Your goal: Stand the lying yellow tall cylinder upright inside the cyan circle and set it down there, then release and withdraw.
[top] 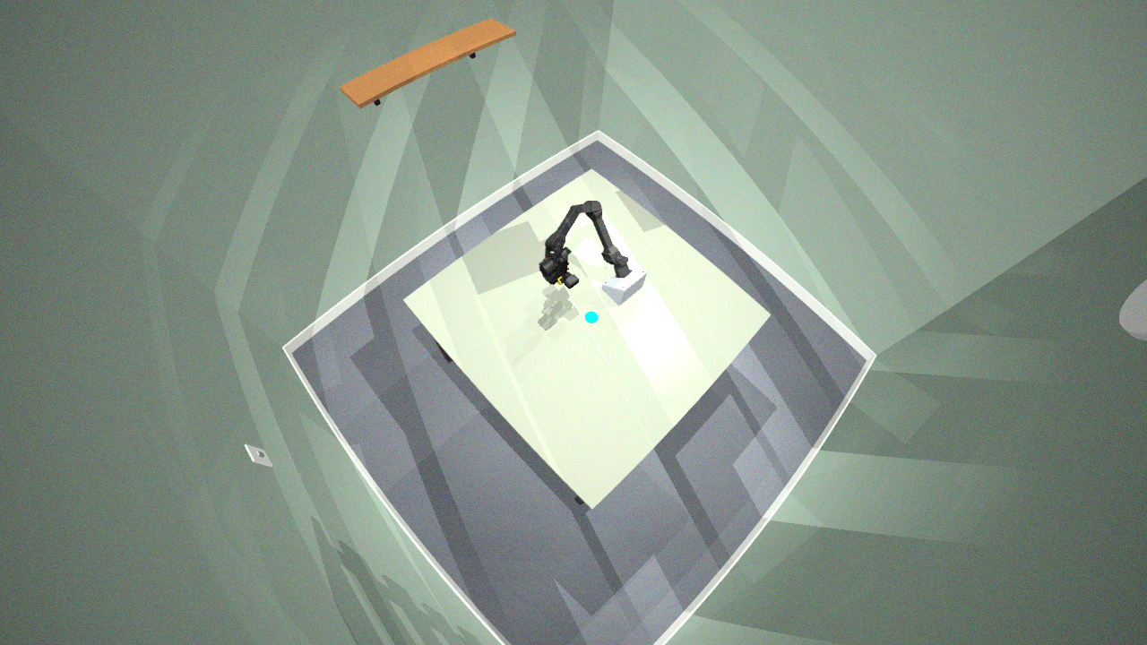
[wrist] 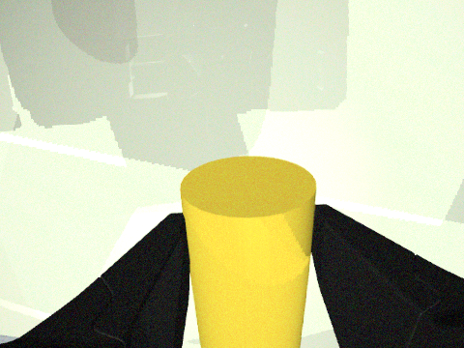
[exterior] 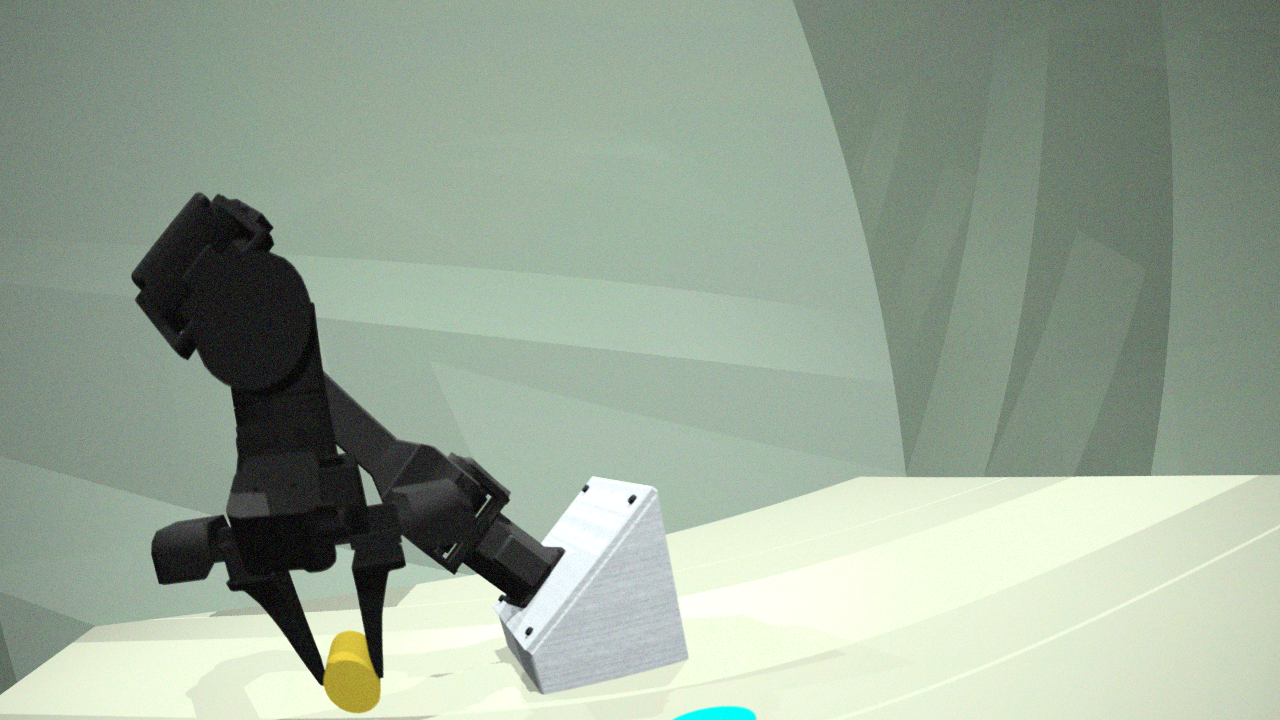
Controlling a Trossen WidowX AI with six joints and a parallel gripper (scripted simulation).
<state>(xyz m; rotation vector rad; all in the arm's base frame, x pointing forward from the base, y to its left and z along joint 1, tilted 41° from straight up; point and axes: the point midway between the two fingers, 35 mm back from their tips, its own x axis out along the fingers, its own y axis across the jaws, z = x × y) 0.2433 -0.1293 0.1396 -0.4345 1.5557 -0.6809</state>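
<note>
My gripper tip is now 200 mm to the right of the cyan circle, 90 mm above it and 10 mm short of it. Round my gripper tip: yellow tall cylinder (20 mm behind).
</note>
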